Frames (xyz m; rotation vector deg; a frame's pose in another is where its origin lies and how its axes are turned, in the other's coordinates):
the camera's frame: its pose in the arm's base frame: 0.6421 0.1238 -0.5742 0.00 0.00 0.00
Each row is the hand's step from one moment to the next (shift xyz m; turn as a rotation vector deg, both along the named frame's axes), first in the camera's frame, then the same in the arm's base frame.
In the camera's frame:
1: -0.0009 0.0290 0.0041 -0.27 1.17 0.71
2: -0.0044 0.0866 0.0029 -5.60 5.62 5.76
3: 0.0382 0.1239 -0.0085 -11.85 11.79 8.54
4: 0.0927 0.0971 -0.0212 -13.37 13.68 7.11
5: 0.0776 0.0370 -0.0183 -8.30 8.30 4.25
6: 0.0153 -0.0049 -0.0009 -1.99 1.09 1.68
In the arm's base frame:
1: -0.0009 0.0290 0.0041 -0.27 1.17 0.71
2: -0.0044 0.0866 0.0029 -5.60 5.62 5.76
3: 0.0382 0.1239 -0.0085 -11.85 11.79 8.54
4: 0.0927 0.0971 -0.0212 -13.37 13.68 7.11
5: 0.0776 0.0370 -0.0183 -8.30 8.30 4.25
6: 0.0153 -0.0049 -0.0009 -1.99 1.09 1.68

